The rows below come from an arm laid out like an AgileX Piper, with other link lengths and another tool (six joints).
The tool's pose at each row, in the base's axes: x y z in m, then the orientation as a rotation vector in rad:
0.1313 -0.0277 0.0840 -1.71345 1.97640 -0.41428
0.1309 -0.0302 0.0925 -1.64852 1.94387 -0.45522
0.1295 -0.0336 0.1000 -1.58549 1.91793 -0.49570
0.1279 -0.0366 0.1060 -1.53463 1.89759 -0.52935
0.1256 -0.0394 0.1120 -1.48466 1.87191 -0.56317
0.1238 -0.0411 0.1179 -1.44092 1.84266 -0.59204
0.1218 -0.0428 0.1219 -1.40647 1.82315 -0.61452
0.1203 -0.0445 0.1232 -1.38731 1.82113 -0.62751
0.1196 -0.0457 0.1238 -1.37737 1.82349 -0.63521
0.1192 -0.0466 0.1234 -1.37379 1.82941 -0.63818
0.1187 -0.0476 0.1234 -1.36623 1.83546 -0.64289
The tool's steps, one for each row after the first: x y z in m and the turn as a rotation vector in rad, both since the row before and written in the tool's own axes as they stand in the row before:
0.0011 -0.0046 -0.0075 0.06885 -0.01567 0.01991
0.0021 -0.0039 -0.0071 0.06446 -0.00954 0.02124
0.0019 -0.0032 -0.0058 0.05222 -0.00559 0.01712
0.0017 -0.0030 -0.0061 0.05461 -0.00789 0.01476
0.0005 -0.0033 -0.0054 0.05103 -0.01112 0.01098
0.0009 -0.0021 -0.0042 0.03838 -0.00587 0.00970
0.0015 -0.0006 -0.0021 0.01708 0.00345 0.00774
0.0011 -0.0004 -0.0010 0.00754 0.00481 0.00463
0.0010 0.0003 -0.0001 0.00021 0.00546 0.00299
0.0010 0.0000 -0.0004 0.00301 0.00607 0.00508

